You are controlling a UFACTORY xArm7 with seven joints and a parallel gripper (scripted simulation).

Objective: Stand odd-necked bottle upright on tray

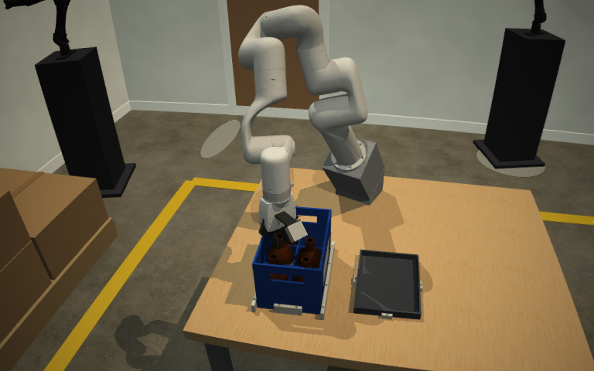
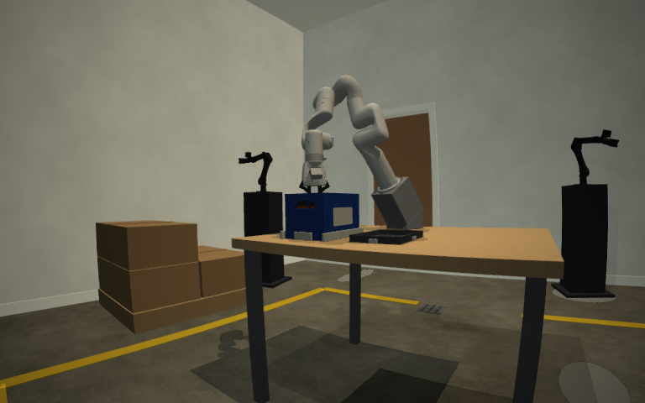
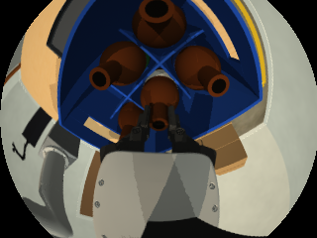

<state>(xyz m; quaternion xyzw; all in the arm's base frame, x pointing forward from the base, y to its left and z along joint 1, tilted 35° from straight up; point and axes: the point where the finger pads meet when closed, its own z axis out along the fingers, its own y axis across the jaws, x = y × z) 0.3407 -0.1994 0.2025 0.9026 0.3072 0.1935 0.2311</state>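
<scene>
The glass bottle lies 70 mm below my hand. The rest, counted from my hand: brown bottle (80 mm behind, 20 mm to the left, 70 mm below); then dark tray (70 mm ahead, 320 mm to the left, 150 mm below); then blue crate (10 mm ahead, 40 mm to the left, 70 mm below).
</scene>
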